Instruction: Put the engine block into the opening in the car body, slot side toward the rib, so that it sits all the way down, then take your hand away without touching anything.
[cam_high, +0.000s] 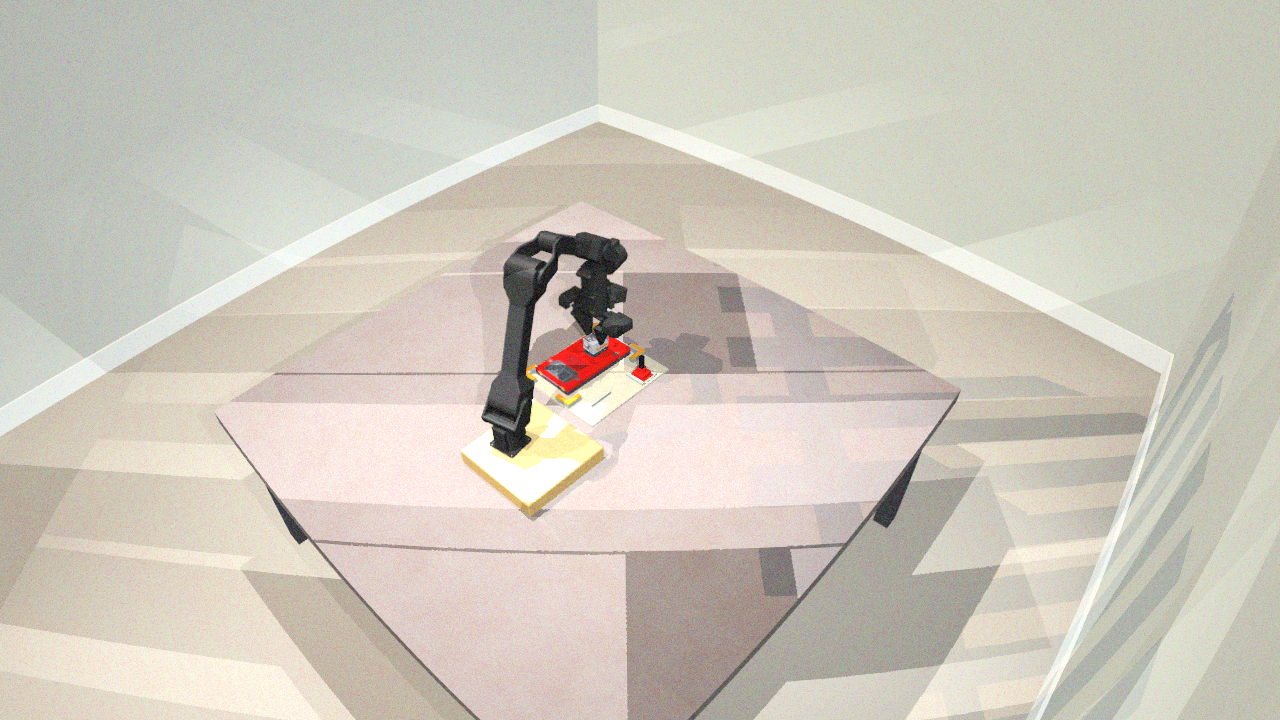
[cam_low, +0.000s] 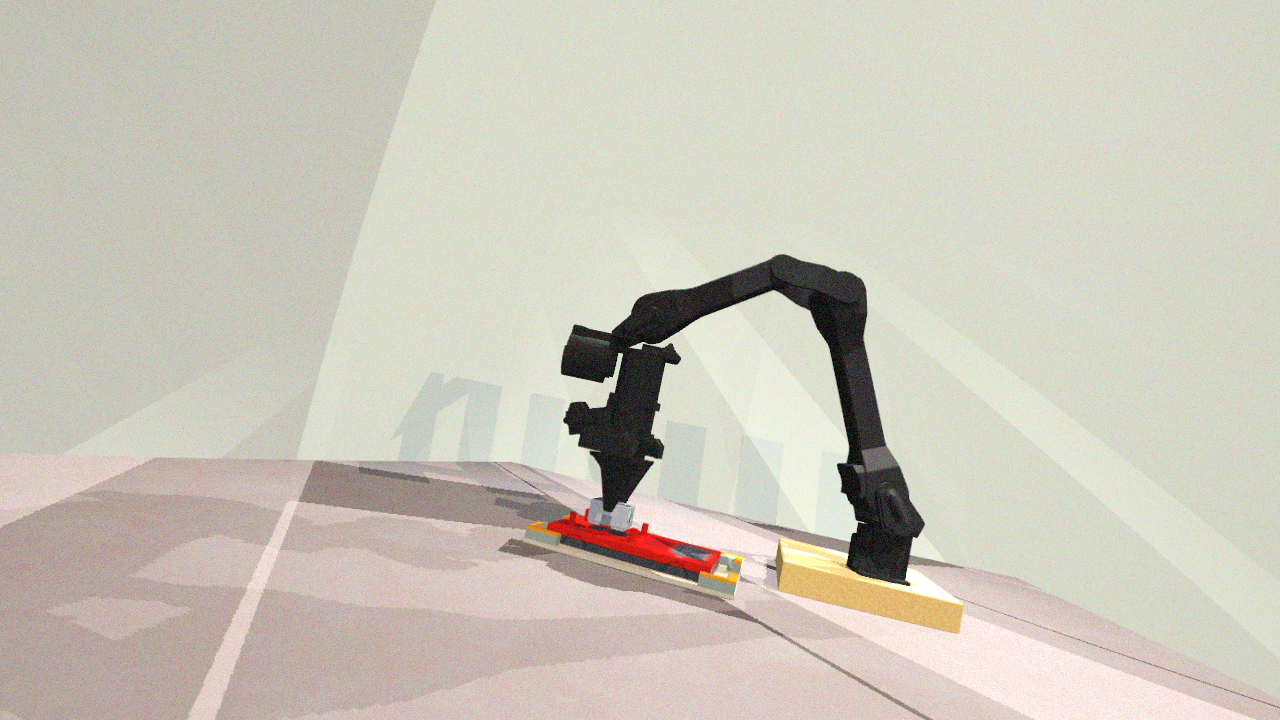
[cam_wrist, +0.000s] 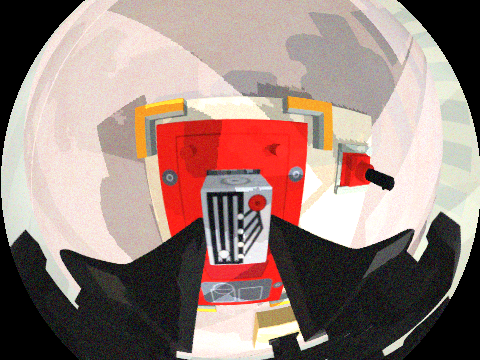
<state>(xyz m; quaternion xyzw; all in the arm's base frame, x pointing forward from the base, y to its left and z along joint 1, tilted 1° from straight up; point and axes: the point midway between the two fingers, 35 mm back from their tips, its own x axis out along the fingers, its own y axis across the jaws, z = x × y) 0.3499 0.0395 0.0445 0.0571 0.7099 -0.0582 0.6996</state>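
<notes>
Right now the black post is 130 mm to the right of my gripper tip and 20 mm below it. Round my gripper tip: grey engine block: 10 mm below.
</notes>
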